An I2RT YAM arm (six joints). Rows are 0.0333 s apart.
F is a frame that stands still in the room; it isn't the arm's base.
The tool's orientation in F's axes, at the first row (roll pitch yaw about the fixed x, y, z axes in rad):
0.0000, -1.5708, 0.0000
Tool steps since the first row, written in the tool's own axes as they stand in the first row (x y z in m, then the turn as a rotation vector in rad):
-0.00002, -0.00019, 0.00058, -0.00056, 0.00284, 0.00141
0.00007, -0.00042, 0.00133, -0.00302, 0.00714, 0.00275
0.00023, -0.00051, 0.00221, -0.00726, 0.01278, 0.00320
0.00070, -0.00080, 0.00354, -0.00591, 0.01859, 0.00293
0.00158, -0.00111, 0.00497, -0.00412, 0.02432, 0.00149
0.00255, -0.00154, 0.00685, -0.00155, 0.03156, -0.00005
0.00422, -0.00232, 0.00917, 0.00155, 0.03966, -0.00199
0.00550, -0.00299, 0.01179, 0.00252, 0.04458, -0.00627
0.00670, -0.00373, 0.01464, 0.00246, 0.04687, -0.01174
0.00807, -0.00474, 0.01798, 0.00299, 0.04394, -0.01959
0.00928, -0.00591, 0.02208, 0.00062, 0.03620, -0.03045
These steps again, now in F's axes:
-0.00058, -0.00019, -0.00002, -0.00141, 0.00284, -0.00056
-0.00133, -0.00042, 0.00007, -0.00275, 0.00714, -0.00302
-0.00221, -0.00051, 0.00023, -0.00320, 0.01278, -0.00726
-0.00354, -0.00080, 0.00070, -0.00293, 0.01859, -0.00591
-0.00497, -0.00111, 0.00158, -0.00149, 0.02432, -0.00412
-0.00685, -0.00154, 0.00255, 0.00005, 0.03156, -0.00155
-0.00917, -0.00232, 0.00422, 0.00199, 0.03966, 0.00155
-0.01179, -0.00299, 0.00550, 0.00627, 0.04458, 0.00252
-0.01464, -0.00373, 0.00670, 0.01174, 0.04687, 0.00246
-0.01798, -0.00474, 0.00807, 0.01959, 0.04394, 0.00299
-0.02208, -0.00591, 0.00928, 0.03045, 0.03620, 0.00062

